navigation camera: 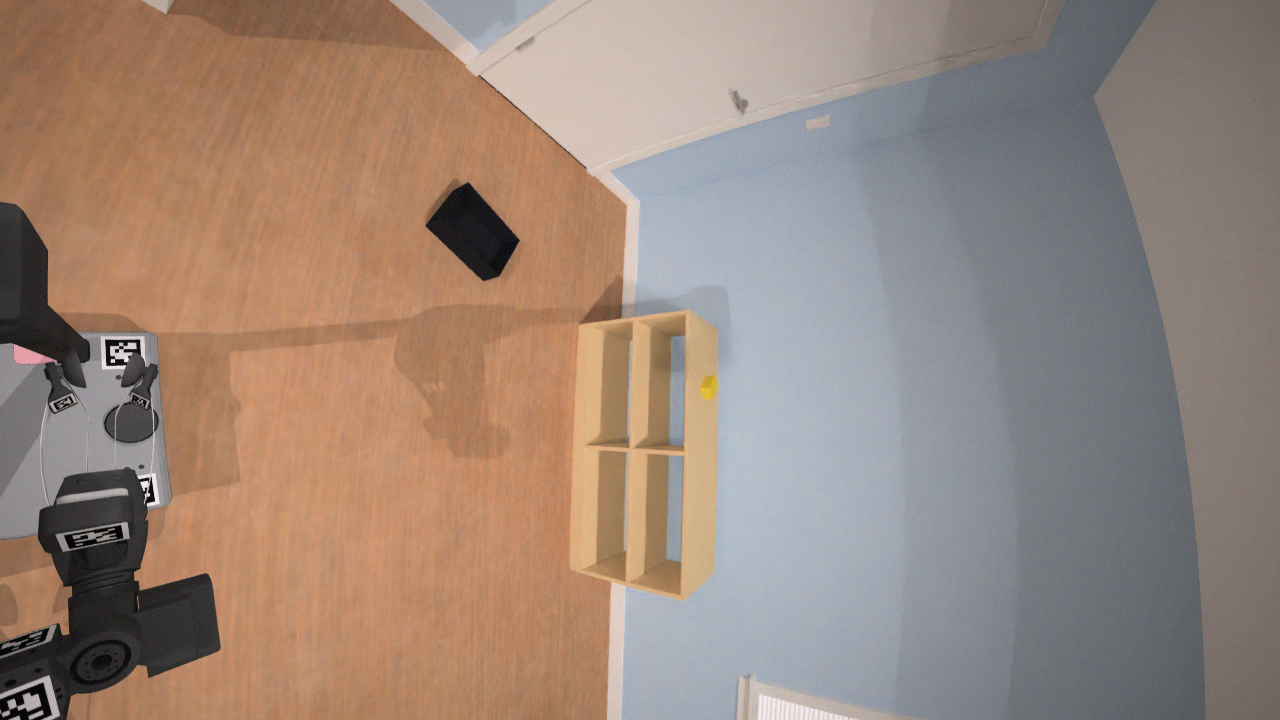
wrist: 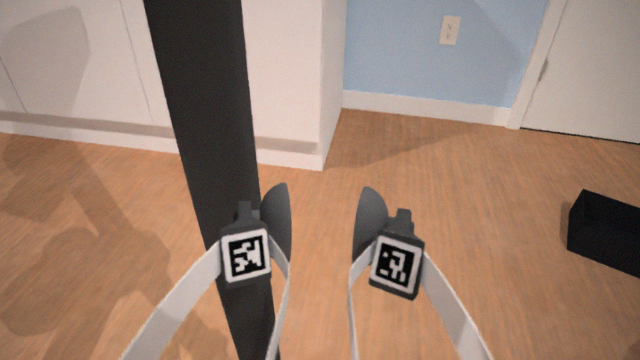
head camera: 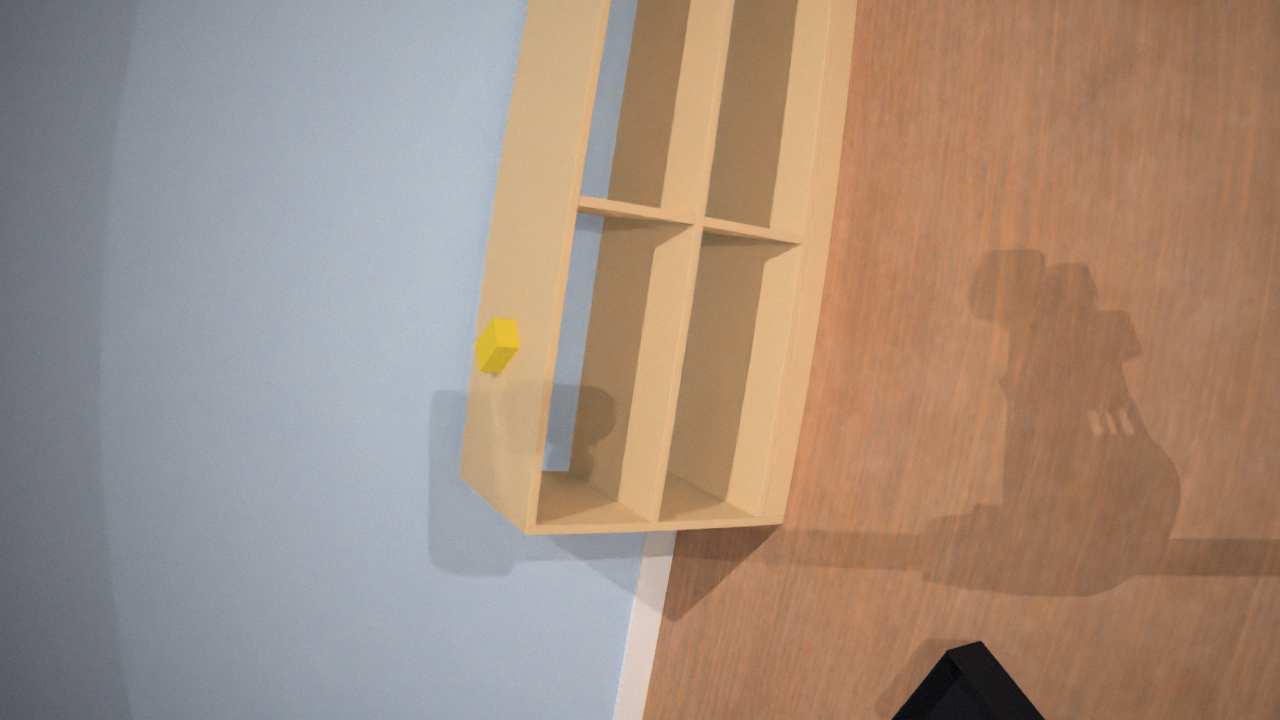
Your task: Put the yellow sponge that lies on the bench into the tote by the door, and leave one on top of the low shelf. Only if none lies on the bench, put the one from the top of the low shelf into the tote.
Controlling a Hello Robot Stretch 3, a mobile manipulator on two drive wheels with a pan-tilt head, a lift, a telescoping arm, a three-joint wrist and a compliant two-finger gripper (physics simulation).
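Places are measured from the robot's base along level axes (x ahead, y left, z up), in millimetres.
Pixels of known places: gripper, fingertip midpoint: (navigation camera: 106, 353) (wrist: 324, 212); robot's base, origin of the base link: (navigation camera: 131, 419).
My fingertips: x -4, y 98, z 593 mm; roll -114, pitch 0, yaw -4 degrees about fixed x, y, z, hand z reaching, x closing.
Ahead of a thing's pixels: the offset from my fingertips to its top centre. Level surfaces: height alone.
A yellow sponge @(1695 mm ahead, 198 mm right, 63 mm up) (head camera: 497, 345) (navigation camera: 708, 387) lies on top of the low shelf @(18 mm up) (head camera: 538, 161) (navigation camera: 700, 510), toward the end nearer the tote. The black tote @(926 mm ahead, 468 mm left, 492 mm down) (head camera: 966, 658) (navigation camera: 472, 231) (wrist: 602, 235) stands on the floor near the door; its inside looks empty in the navigation view, and part of it shows at the right edge of the wrist view. My gripper (navigation camera: 102, 371) (wrist: 324, 212) is open with no object between its fingertips; it hangs over my own base, away from the shelf and the tote. The bench does not show in these views.
A white door (navigation camera: 680, 71) (wrist: 595, 75) is in the wall beyond the tote. A white cabinet (wrist: 290, 75) stands ahead in the wrist view. My dark mast (wrist: 210, 125) crosses that view's left part. The low shelf stands against the blue wall (head camera: 313, 268) (navigation camera: 850, 358).
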